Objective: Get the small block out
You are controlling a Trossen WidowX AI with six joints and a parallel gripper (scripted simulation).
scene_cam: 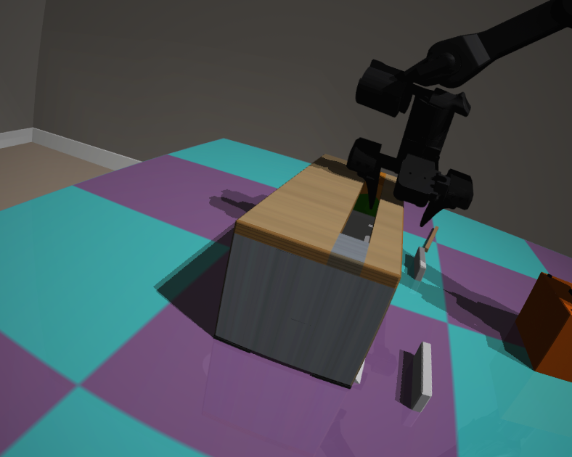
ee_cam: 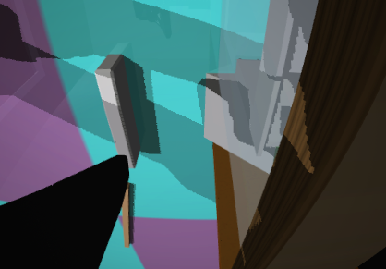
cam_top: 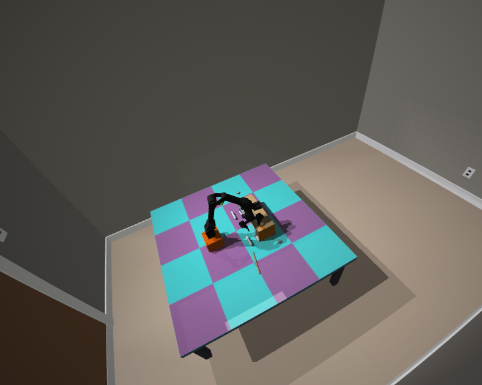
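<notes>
My gripper tip is 5 cm short of the green block, 2 cm to the left of it and 1 cm above it. The rest, counted from my gripper tip: wooden-topped box 12 cm to the left, 4 cm ahead, 2 cm below; then thin brown stick 21 cm to the right, 11 cm behind, 8 cm below.
</notes>
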